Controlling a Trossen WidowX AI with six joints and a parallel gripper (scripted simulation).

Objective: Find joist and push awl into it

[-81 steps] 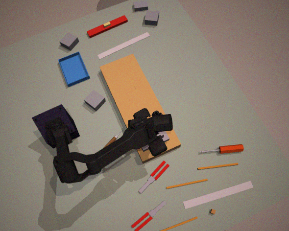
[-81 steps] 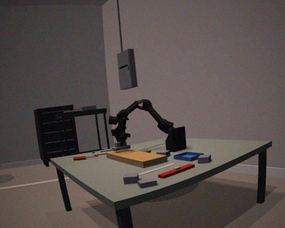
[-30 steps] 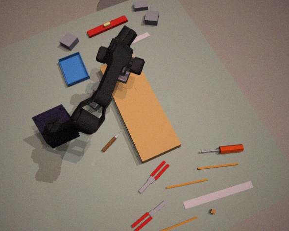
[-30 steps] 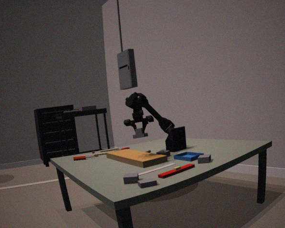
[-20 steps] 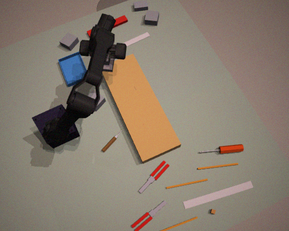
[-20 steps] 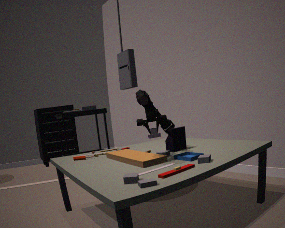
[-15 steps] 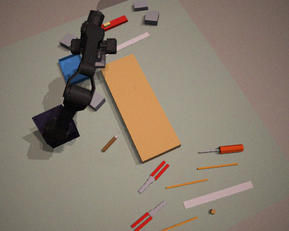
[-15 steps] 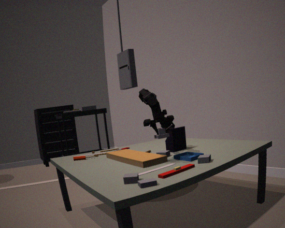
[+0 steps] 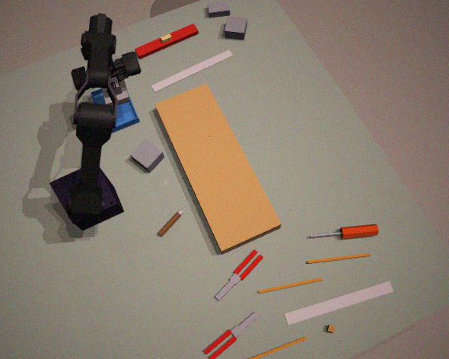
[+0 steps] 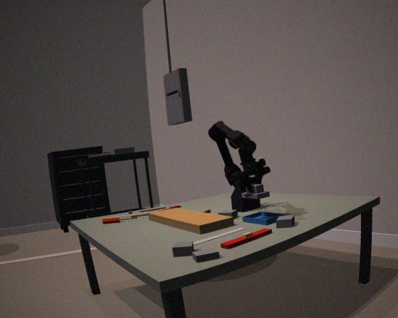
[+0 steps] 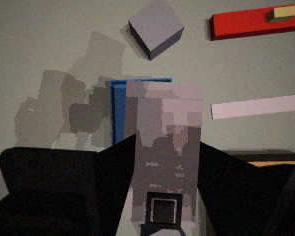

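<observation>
Right now my gripper tip is 40 mm to the left of the square light and 30 mm below it. Also, from my gripper tip: stud finder 20 mm to the right, 20 mm above; then red level 230 mm ahead, 200 mm to the left, 120 mm below; then blue tray 30 mm behind, 10 mm to the left, 130 mm below.
</observation>
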